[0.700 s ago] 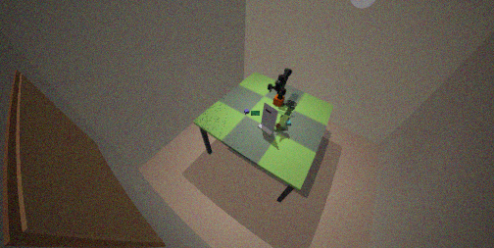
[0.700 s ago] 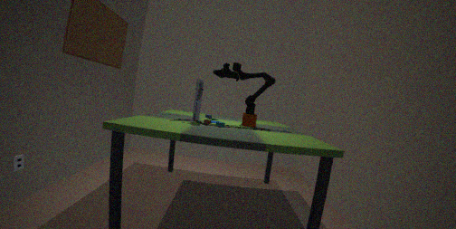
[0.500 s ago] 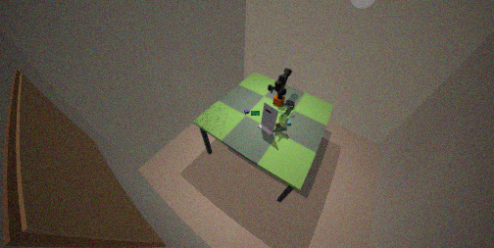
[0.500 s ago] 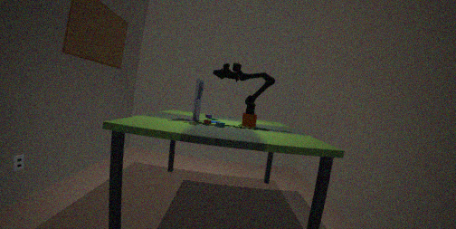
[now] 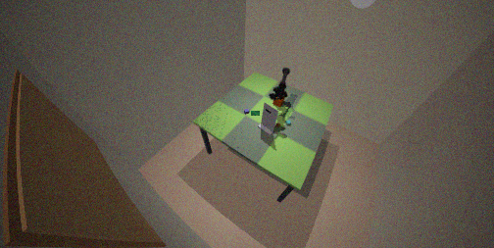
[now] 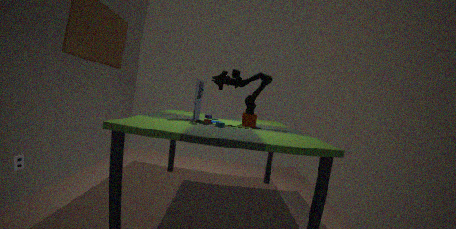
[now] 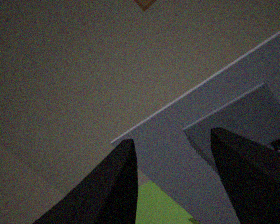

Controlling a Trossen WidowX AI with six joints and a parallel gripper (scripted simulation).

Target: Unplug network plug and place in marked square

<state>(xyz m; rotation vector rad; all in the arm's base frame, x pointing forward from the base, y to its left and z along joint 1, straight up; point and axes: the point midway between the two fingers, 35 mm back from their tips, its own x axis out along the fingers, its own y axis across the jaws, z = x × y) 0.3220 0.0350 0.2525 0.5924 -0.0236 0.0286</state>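
Right now the blue network plug is 10 cm below my gripper tip and 7 cm ahead of it. Round my gripper tip: blue marked square: 35 cm below, 6 cm behind, 3 cm to the right; then upright panel: 20 cm below, 9 cm ahead, 2 cm to the right.
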